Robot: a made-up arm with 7 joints. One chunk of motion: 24 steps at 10 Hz.
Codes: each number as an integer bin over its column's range. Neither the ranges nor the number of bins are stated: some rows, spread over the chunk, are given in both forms.
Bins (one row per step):
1: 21 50 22 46 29 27 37
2: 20 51 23 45 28 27 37
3: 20 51 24 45 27 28 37
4: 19 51 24 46 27 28 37
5: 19 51 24 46 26 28 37
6: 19 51 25 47 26 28 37
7: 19 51 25 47 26 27 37
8: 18 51 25 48 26 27 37
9: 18 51 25 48 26 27 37
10: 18 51 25 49 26 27 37
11: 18 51 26 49 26 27 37
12: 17 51 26 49 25 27 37
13: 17 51 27 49 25 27 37
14: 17 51 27 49 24 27 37
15: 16 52 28 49 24 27 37
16: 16 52 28 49 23 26 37
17: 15 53 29 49 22 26 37
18: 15 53 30 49 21 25 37
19: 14 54 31 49 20 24 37
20: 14 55 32 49 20 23 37
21: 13 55 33 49 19 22 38
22: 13 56 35 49 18 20 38
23: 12 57 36 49 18 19 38
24: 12 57 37 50 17 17 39
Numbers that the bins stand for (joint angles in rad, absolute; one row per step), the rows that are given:
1: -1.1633 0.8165 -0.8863 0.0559 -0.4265 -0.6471 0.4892
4: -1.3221 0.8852 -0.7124 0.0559 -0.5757 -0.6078 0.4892
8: -1.4014 0.8852 -0.6254 0.1305 -0.6503 -0.6471 0.4892
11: -1.4014 0.8852 -0.5384 0.1678 -0.6503 -0.6471 0.4892
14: -1.4808 0.8852 -0.4514 0.1678 -0.7995 -0.6471 0.4892
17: -1.6395 1.0227 -0.2775 0.1678 -0.9487 -0.6865 0.4892
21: -1.7983 1.1602 0.0705 0.1678 -1.1725 -0.8440 0.5627
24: -1.8776 1.2976 0.4184 0.2051 -1.3217 -1.0408 0.6362
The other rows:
2: -1.2427 0.8852 -0.7994 0.0186 -0.5011 -0.6471 0.4892
3: -1.2427 0.8852 -0.7124 0.0186 -0.5757 -0.6078 0.4892
5: -1.3221 0.8852 -0.7124 0.0559 -0.6503 -0.6078 0.4892
6: -1.3221 0.8852 -0.6254 0.0932 -0.6503 -0.6078 0.4892
7: -1.3221 0.8852 -0.6254 0.0932 -0.6503 -0.6471 0.4892
9: -1.4014 0.8852 -0.6254 0.1305 -0.6503 -0.6471 0.4892
10: -1.4014 0.8852 -0.6254 0.1678 -0.6503 -0.6471 0.4892
12: -1.4808 0.8852 -0.5384 0.1678 -0.7249 -0.6471 0.4892
13: -1.4808 0.8852 -0.4514 0.1678 -0.7249 -0.6471 0.4892
15: -1.5602 0.9540 -0.3644 0.1678 -0.7995 -0.6471 0.4892
16: -1.5602 0.9540 -0.3644 0.1678 -0.8741 -0.6865 0.4892
18: -1.6395 1.0227 -0.1905 0.1678 -1.0233 -0.7259 0.4892
19: -1.7189 1.0914 -0.1035 0.1678 -1.0979 -0.7652 0.4892
20: -1.7189 1.1602 -0.0165 0.1678 -1.0979 -0.8046 0.4892
22: -1.7983 1.2289 0.2444 0.1678 -1.2471 -0.9227 0.5627
23: -1.8776 1.2976 0.3314 0.1678 -1.2471 -0.9621 0.5627

